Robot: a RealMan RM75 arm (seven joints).
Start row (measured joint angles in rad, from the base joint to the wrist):
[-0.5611, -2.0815, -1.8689, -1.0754, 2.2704, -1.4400, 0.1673]
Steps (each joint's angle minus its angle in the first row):
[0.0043, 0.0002, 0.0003, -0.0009, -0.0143, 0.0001, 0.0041]
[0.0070, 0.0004, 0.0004, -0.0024, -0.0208, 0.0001, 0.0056]
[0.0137, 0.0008, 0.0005, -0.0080, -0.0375, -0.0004, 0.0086]
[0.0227, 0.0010, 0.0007, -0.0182, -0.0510, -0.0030, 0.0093]
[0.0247, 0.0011, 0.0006, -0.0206, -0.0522, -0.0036, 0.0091]
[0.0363, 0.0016, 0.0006, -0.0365, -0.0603, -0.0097, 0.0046]
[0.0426, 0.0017, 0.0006, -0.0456, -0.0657, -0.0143, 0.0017]
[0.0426, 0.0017, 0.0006, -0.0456, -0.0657, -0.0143, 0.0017]
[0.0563, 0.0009, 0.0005, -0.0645, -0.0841, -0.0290, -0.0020]
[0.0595, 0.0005, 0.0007, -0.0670, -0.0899, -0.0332, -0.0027]
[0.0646, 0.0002, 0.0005, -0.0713, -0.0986, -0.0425, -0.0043]
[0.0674, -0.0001, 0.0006, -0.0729, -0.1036, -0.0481, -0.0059]
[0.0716, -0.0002, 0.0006, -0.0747, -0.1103, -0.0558, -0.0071]
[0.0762, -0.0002, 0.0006, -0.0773, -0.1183, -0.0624, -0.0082]
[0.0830, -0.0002, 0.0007, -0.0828, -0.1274, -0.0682, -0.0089]
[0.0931, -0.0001, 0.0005, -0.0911, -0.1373, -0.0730, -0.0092]
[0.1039, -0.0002, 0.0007, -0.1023, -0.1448, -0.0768, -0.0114]
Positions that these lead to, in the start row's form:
[-0.5568, -2.0813, -1.8686, -1.0763, 2.2561, -1.4399, 0.1714]
[-0.5541, -2.0811, -1.8685, -1.0778, 2.2496, -1.4399, 0.1729]
[-0.5474, -2.0807, -1.8684, -1.0834, 2.2329, -1.4404, 0.1759]
[-0.5384, -2.0805, -1.8682, -1.0936, 2.2194, -1.4430, 0.1766]
[-0.5364, -2.0804, -1.8683, -1.0960, 2.2182, -1.4436, 0.1764]
[-0.5248, -2.0799, -1.8683, -1.1119, 2.2101, -1.4497, 0.1719]
[-0.5185, -2.0798, -1.8683, -1.1210, 2.2047, -1.4543, 0.1690]
[-0.5185, -2.0798, -1.8683, -1.1210, 2.2047, -1.4543, 0.1690]
[-0.5048, -2.0806, -1.8684, -1.1399, 2.1863, -1.4690, 0.1653]
[-0.5016, -2.0810, -1.8682, -1.1424, 2.1805, -1.4732, 0.1646]
[-0.4965, -2.0813, -1.8684, -1.1467, 2.1718, -1.4825, 0.1630]
[-0.4937, -2.0816, -1.8683, -1.1483, 2.1668, -1.4881, 0.1614]
[-0.4895, -2.0817, -1.8683, -1.1501, 2.1601, -1.4958, 0.1602]
[-0.4849, -2.0817, -1.8683, -1.1527, 2.1521, -1.5024, 0.1591]
[-0.4781, -2.0817, -1.8682, -1.1582, 2.1430, -1.5082, 0.1584]
[-0.4680, -2.0816, -1.8684, -1.1665, 2.1331, -1.5130, 0.1581]
[-0.4572, -2.0817, -1.8682, -1.1777, 2.1256, -1.5168, 0.1559]

